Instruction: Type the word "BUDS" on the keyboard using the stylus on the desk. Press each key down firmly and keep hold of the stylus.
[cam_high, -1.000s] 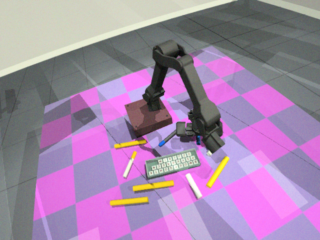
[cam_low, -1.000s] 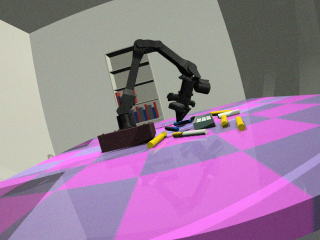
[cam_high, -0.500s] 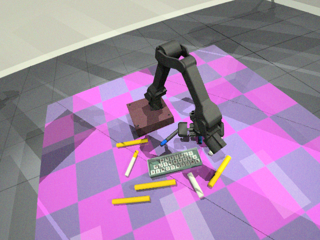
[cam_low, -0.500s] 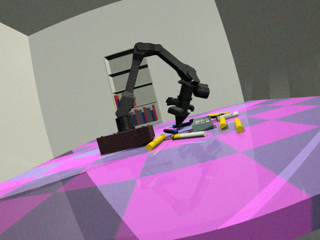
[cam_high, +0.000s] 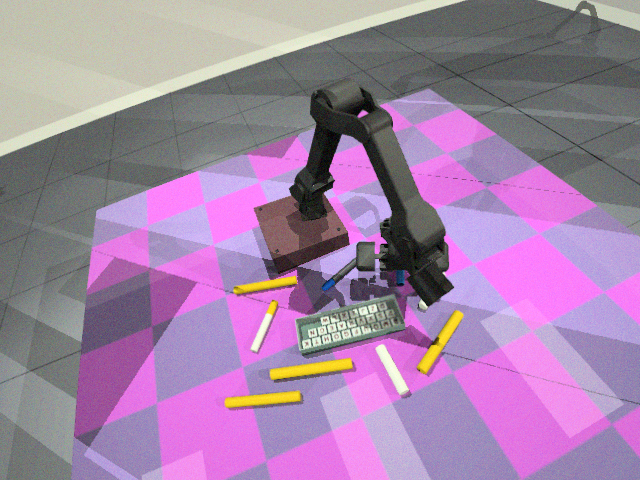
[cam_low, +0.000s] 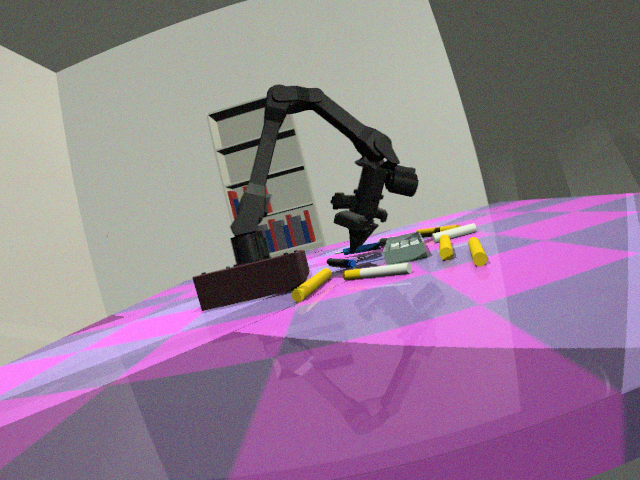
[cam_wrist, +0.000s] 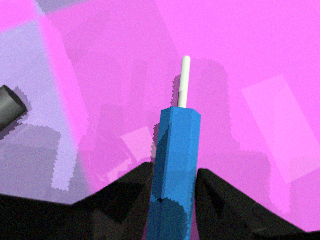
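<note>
My gripper tip is now 1 cm past the blue stick. From my gripper tip the other things lie so: blue-tipped stick (1 cm behind, 15 cm to the right).
</note>
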